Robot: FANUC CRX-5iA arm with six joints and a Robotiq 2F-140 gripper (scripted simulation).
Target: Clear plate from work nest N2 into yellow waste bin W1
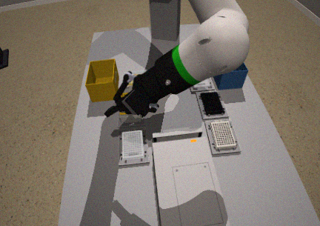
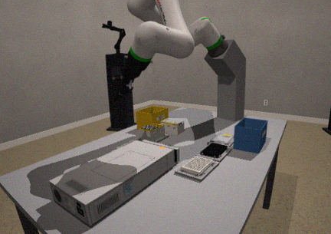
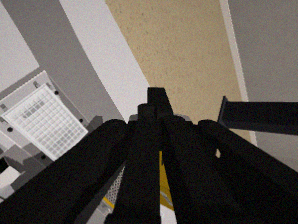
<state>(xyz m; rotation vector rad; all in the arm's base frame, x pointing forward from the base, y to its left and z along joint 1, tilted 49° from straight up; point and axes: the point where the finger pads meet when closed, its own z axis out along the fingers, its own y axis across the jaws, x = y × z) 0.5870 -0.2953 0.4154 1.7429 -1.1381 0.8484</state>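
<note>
My gripper is now 2 cm past the clear plate, 3 cm to the right of it and 27 cm above it. Round my hand: yellow-topped tip rack: 20 cm behind, 9 cm to the left, 23 cm below; grey instrument box: 22 cm ahead, 13 cm to the left, 24 cm below; nest N2: 2 cm behind, 3 cm to the left, 28 cm below.
</note>
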